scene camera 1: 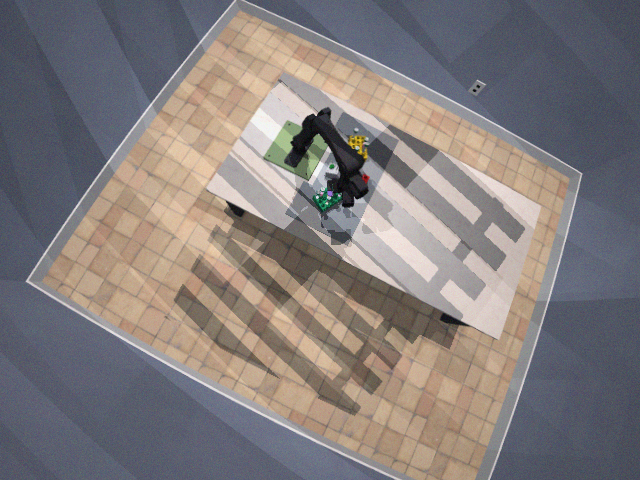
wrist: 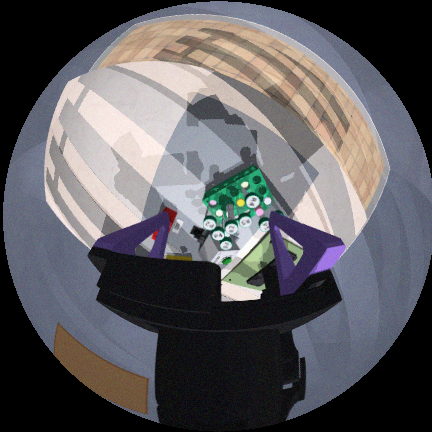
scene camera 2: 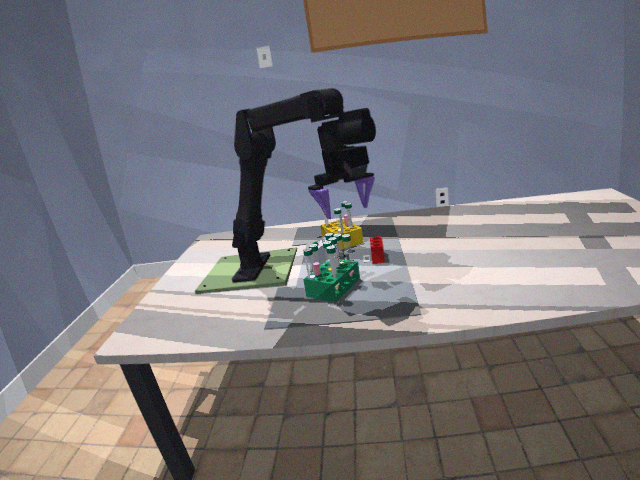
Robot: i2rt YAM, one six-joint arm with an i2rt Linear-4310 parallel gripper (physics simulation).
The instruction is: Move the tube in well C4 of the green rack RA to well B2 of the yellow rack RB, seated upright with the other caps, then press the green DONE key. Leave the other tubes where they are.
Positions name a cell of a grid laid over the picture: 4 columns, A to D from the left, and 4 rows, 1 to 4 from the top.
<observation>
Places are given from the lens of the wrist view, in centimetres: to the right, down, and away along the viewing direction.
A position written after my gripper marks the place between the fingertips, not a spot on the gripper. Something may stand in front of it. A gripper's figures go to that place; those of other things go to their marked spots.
my gripper (wrist: C3): 0, 0, 13
grey box with green button (wrist: B3): -2, 8, 33
grey mat (wrist: B2): -1, -16, 27
</observation>
